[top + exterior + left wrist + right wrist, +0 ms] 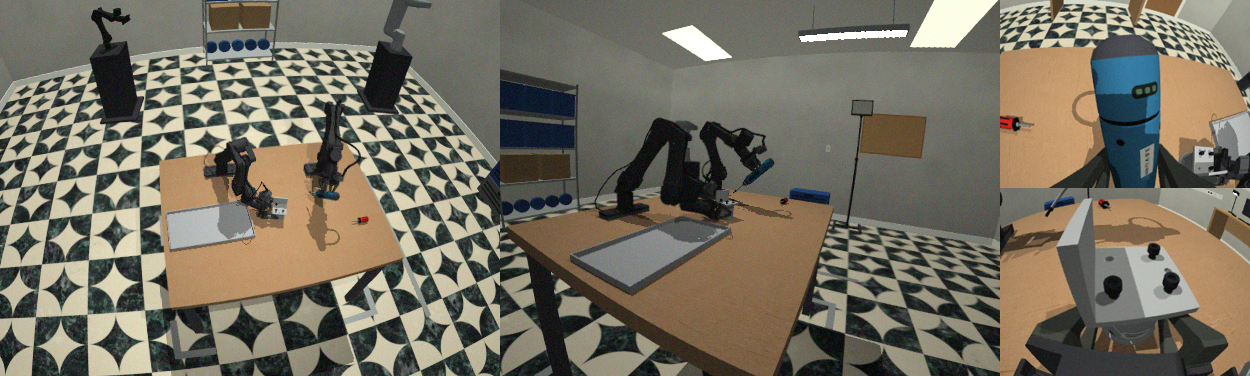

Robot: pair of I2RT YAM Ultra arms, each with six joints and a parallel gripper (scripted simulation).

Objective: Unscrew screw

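My right gripper is now 50 mm below the grey l-shaped bracket. From my right hand the other things lie so: red-handled screwdriver: 60 mm ahead, 450 mm to the left, 10 mm below; screw: 80 mm behind, 170 mm to the left, 50 mm above; grey tray: 40 mm ahead, 350 mm to the right, 20 mm below.
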